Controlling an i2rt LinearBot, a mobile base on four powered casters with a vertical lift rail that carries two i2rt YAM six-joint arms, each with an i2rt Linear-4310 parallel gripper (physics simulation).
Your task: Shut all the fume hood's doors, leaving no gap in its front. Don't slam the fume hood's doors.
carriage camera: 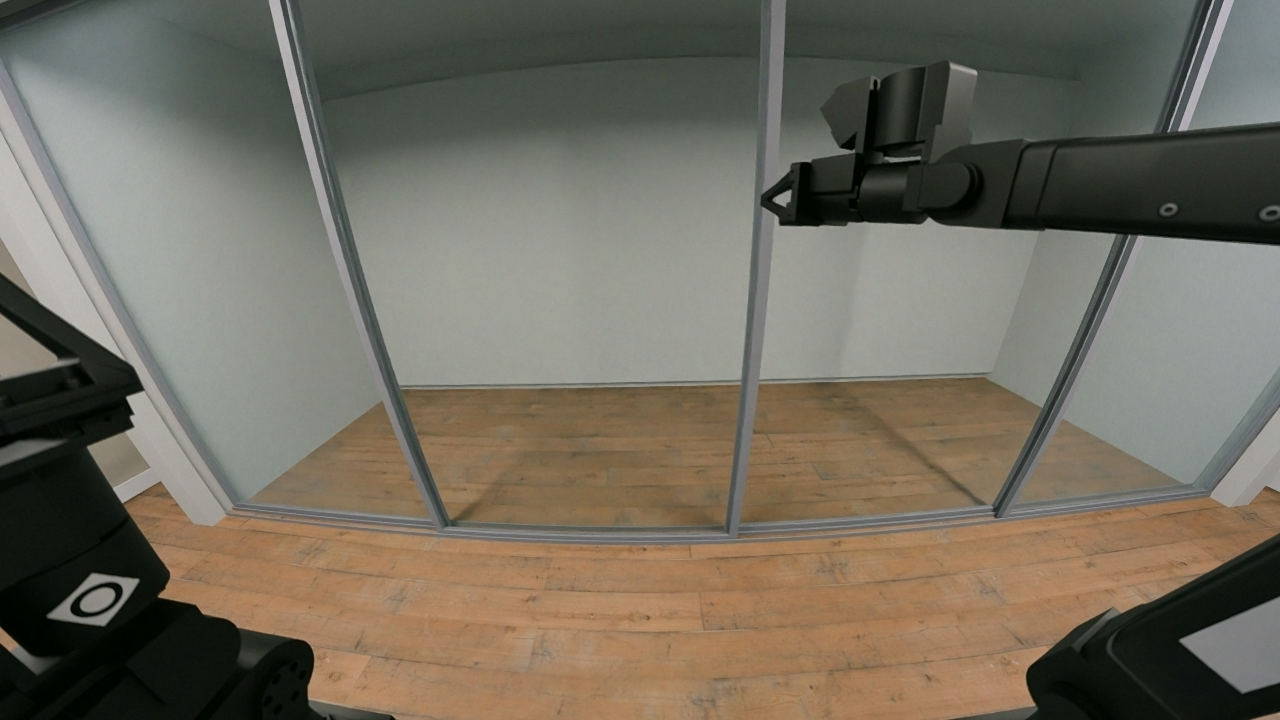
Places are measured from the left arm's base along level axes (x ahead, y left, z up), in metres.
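Pixels of known places: right gripper, fingertip midpoint: (761, 200).
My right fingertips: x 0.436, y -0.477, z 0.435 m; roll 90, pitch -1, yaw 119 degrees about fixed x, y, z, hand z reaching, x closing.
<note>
Behind a point stands the place of what it marks.
The fume hood (206, 506) @[y 1.709, x 0.753, z -0.608 m] spans the view, with tall clear doors in thin grey frames. One upright (362, 295) @[y 0.508, x 0.807, z 0.266 m] stands left of centre, one (747, 394) @[y -0.594, x 0.801, z -0.069 m] near the middle and one (1065, 385) @[y -1.765, x 0.836, z -0.099 m] at the right. The middle frame members line up as one narrow bar, with no gap visible there. Whether every stretch between the uprights holds a pane is hard to tell. My right gripper (776, 198) @[y -0.477, x 0.436, z 0.435 m] is shut and empty, its tip at the middle upright; contact is unclear. My left gripper (89, 380) is partly in view at the left edge, open, away from the doors.
A white post (183, 479) @[y 1.709, x 0.744, z -0.442 m] stands at the hood's left end and another (1248, 470) @[y -2.916, x 0.752, z -0.517 m] at its right end. A low grey track (590, 534) @[y -0.073, x 0.805, z -0.663 m] runs along the hood's front on the wooden floor (617, 608) @[y -0.194, x 0.551, z -0.705 m]. Black arm parts show in both lower corners.
</note>
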